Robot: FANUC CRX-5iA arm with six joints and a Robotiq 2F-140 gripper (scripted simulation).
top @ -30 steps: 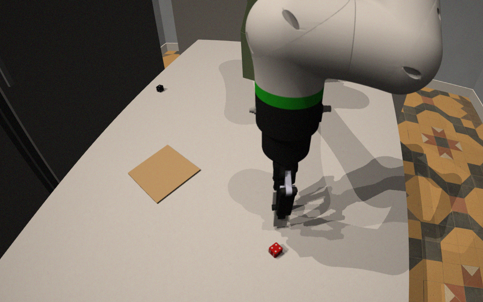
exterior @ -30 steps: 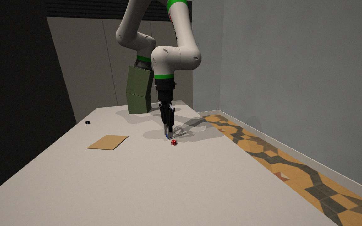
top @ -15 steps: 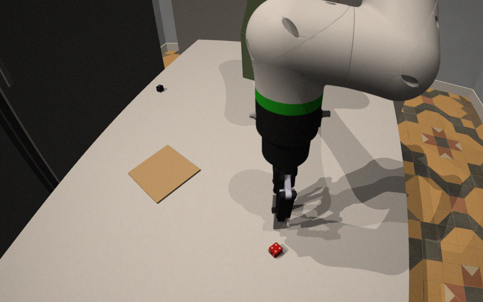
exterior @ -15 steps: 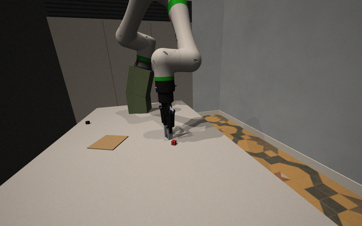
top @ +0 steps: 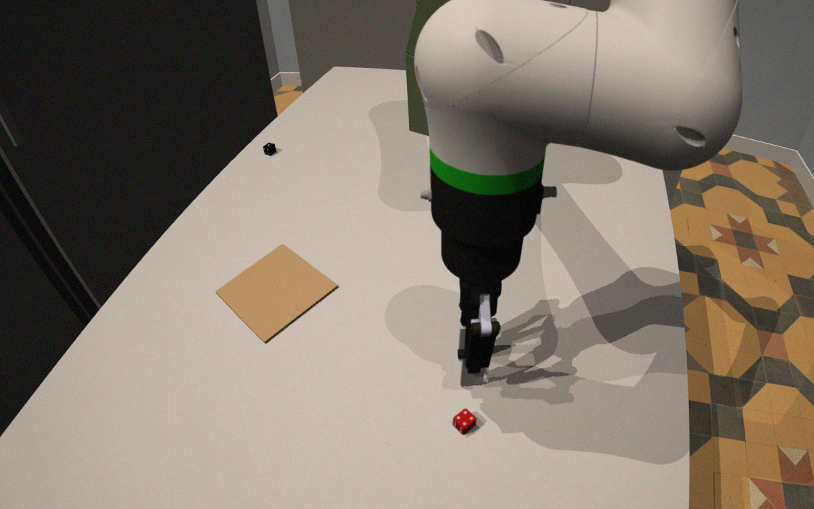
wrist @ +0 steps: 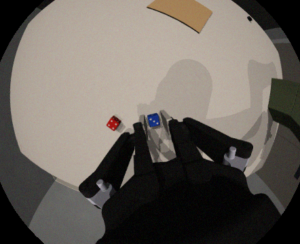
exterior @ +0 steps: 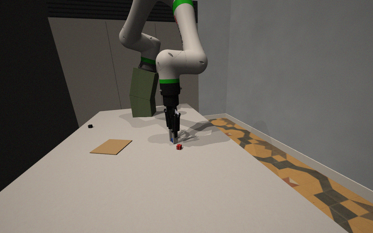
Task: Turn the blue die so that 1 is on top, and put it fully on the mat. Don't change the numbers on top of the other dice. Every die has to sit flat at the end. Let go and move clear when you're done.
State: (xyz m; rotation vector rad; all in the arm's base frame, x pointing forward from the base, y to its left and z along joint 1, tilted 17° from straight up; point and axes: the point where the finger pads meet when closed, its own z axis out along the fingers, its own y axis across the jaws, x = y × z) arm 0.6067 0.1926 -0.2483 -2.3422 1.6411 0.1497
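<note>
The blue die lies 20 mm below my hand. The rest, counted from my hand: mat (40 mm behind, 310 mm to the right, 30 mm below); then red die (80 mm ahead, 20 mm to the left, 20 mm below); then black die (380 mm behind, 540 mm to the right, 20 mm below).
</note>
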